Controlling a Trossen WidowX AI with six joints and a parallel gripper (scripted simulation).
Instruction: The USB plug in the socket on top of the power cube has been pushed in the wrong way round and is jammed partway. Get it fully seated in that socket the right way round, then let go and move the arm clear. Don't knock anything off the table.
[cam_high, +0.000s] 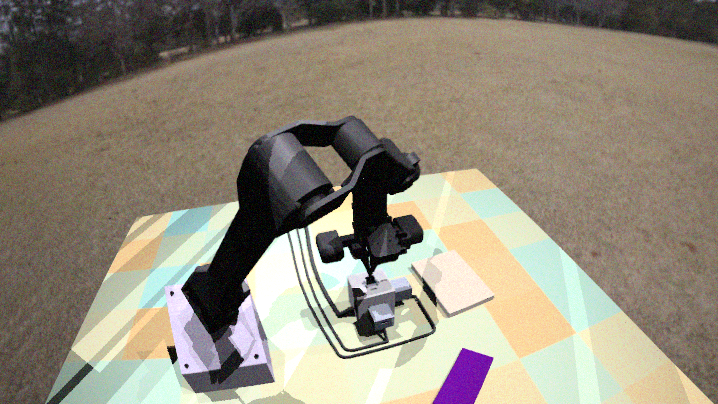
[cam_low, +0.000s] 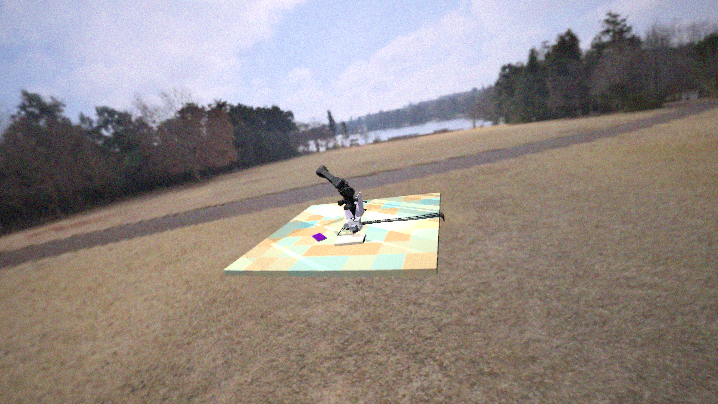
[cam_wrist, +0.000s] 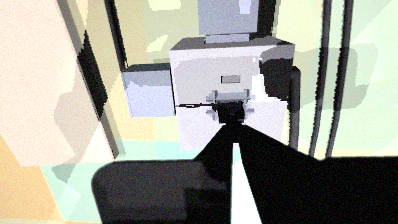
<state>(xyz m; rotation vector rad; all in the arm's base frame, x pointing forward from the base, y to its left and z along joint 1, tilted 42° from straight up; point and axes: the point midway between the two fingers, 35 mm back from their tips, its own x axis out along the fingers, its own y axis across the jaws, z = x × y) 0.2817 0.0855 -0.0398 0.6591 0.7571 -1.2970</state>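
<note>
The dark USB plug is 2 cm below my gripper tip. The rest, counted from my gripper tip: pale flat pad 20 cm ahead, 10 cm below, 3 cm to the left; then purple slab 24 cm to the right, 12 cm ahead, 10 cm below.
</note>
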